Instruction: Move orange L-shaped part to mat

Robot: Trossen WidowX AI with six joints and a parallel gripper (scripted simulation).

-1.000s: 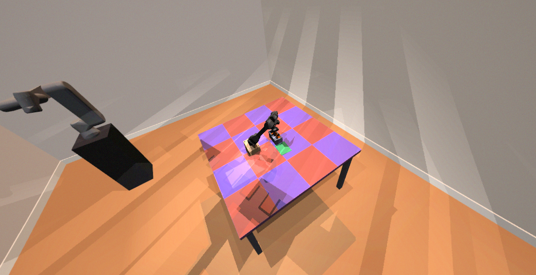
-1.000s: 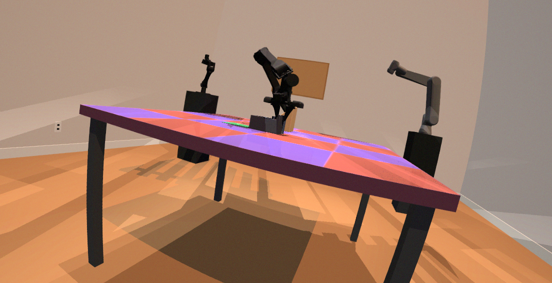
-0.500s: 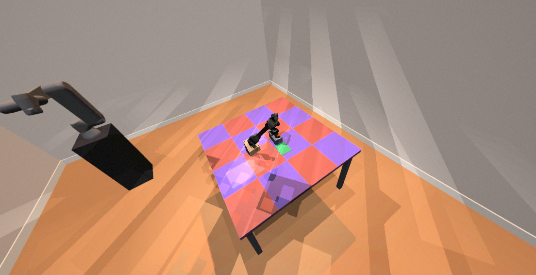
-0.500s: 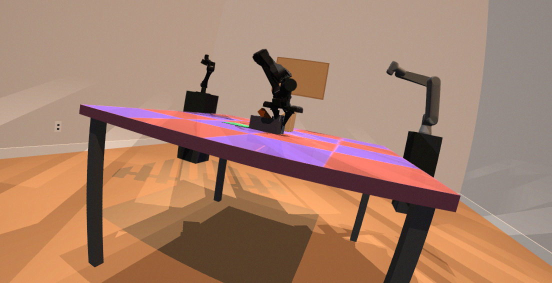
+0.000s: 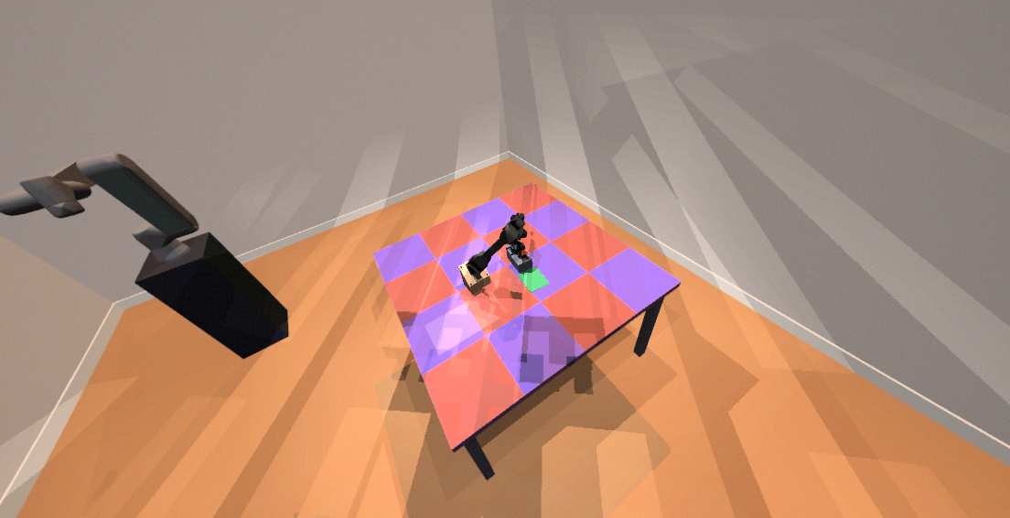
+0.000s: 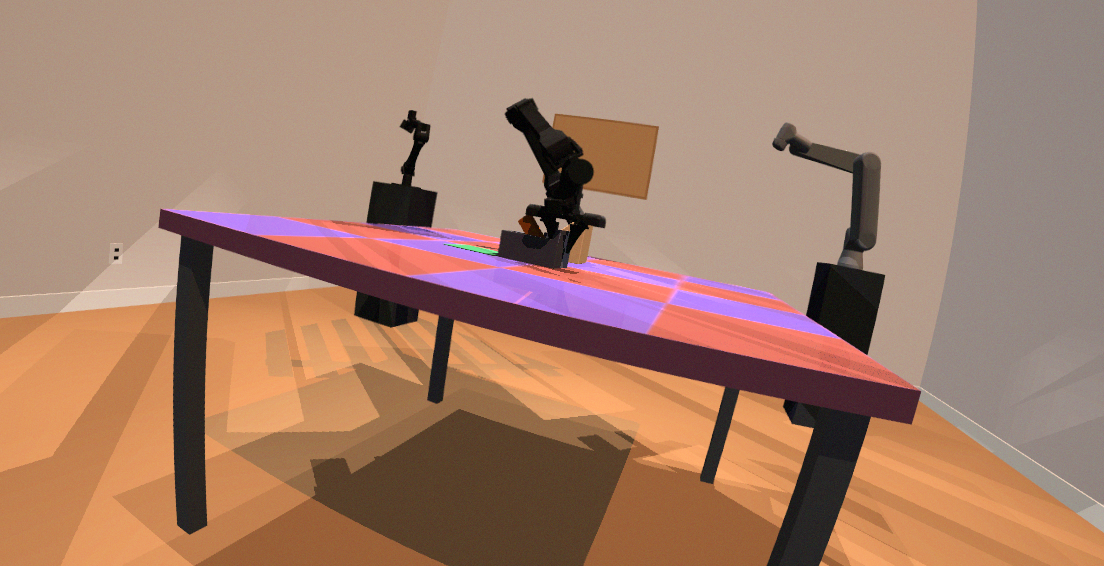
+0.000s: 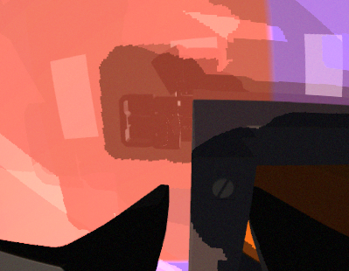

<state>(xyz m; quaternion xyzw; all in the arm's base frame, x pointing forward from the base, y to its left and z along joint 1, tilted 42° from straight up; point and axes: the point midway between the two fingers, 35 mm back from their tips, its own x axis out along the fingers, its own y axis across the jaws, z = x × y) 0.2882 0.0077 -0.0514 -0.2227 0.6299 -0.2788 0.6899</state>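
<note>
My gripper tip is 10 mm past the orange L-shaped part, 50 mm to the left of it and 10 mm below it.
</note>
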